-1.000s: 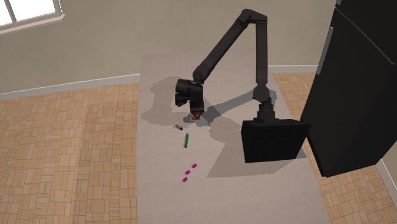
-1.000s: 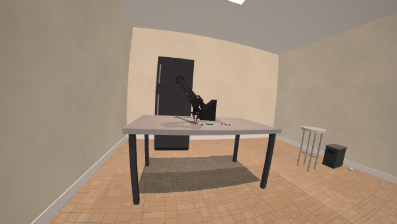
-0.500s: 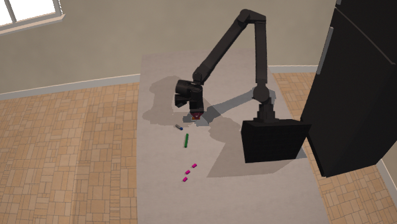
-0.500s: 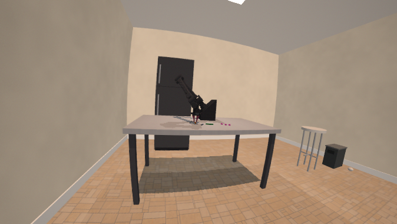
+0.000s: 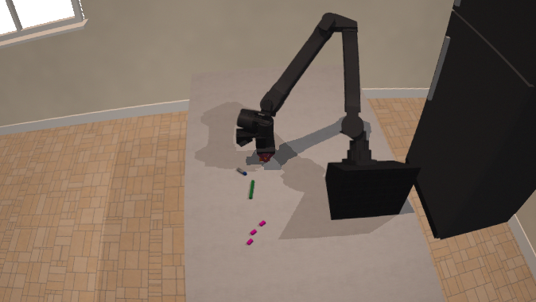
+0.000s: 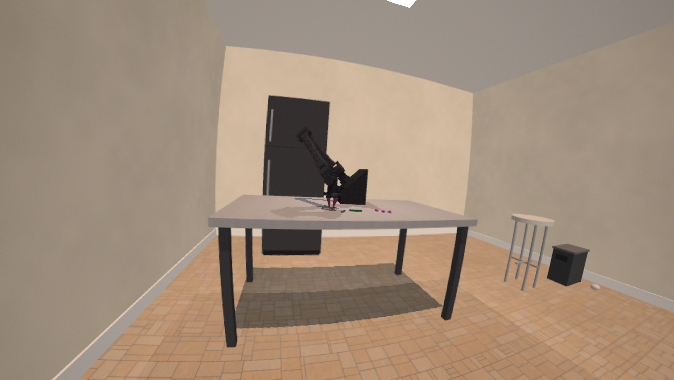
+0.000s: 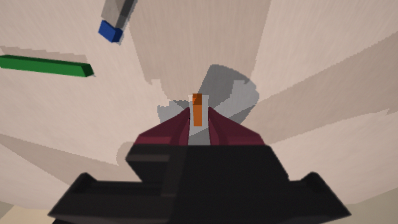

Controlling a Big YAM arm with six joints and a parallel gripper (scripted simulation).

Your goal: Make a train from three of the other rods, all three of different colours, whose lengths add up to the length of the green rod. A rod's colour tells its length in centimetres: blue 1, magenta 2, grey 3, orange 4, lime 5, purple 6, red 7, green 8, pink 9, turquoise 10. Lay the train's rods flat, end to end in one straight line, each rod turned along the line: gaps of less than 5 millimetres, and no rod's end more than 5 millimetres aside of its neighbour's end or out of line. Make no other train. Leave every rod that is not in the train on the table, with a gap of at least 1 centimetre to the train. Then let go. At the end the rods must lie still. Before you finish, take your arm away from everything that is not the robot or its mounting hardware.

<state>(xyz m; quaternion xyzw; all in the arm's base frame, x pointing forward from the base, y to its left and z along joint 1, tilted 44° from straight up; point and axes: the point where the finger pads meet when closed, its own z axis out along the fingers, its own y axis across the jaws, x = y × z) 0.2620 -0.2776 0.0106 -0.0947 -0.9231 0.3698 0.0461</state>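
Now: the orange rod 1 cm below my hand. The rest, counted from my hand: blue rod (9 cm ahead, 6 cm to the left, 1 cm below); then green rod (8 cm ahead, 14 cm to the left, 1 cm below); then grey rod (10 cm ahead, 4 cm to the left, 1 cm below).
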